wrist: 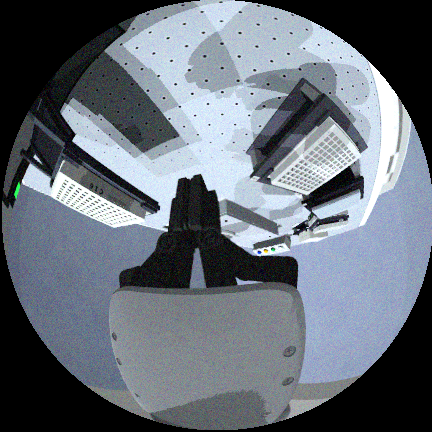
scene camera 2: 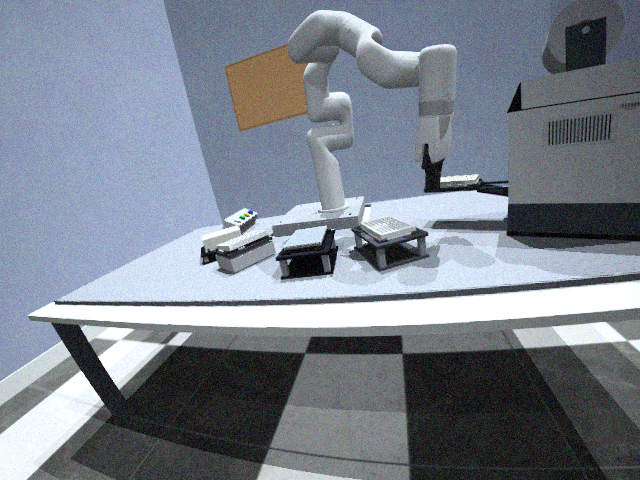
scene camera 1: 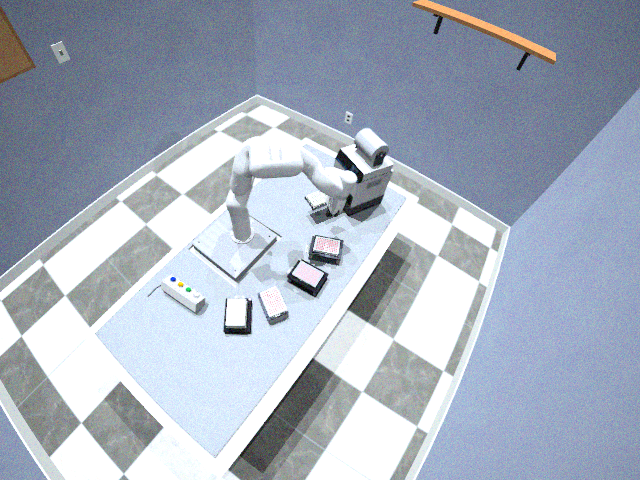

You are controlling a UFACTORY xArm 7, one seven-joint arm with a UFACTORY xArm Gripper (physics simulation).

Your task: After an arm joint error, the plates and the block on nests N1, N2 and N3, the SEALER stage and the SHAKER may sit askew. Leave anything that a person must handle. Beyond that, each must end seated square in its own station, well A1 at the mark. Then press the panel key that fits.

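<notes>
My gripper (scene camera 1: 333, 213) (scene camera 2: 432, 188) (wrist: 195, 188) is shut and empty, fingers down, beside the white plate (scene camera 1: 316, 199) (scene camera 2: 460, 179) (wrist: 95, 199) on the SEALER stage. In the wrist view that plate is left of the fingertips; I cannot tell whether they touch the stage. A pink-welled plate (scene camera 1: 327, 244) (scene camera 2: 387, 227) (wrist: 317, 156) lies on N3. A pale pink plate (scene camera 1: 308, 274) (scene camera 2: 306, 237) lies on black N2. A red-dotted plate (scene camera 1: 272, 301) (scene camera 2: 245, 240) lies on the SHAKER (scene camera 1: 278, 319) (scene camera 2: 245, 259). A white block (scene camera 1: 236, 312) (scene camera 2: 221, 237) sits on N1. Exact seating and A1 marks are unreadable here.
The sealer machine (scene camera 1: 368, 180) (scene camera 2: 573, 165) stands beside the stage, with a green light (wrist: 17, 190) showing in the wrist view. The key panel (scene camera 1: 183, 293) (scene camera 2: 241, 218) (wrist: 271, 247) has blue, yellow, green and white keys. The arm's base plate (scene camera 1: 235, 258) (scene camera 2: 294, 223) stands behind the nests.
</notes>
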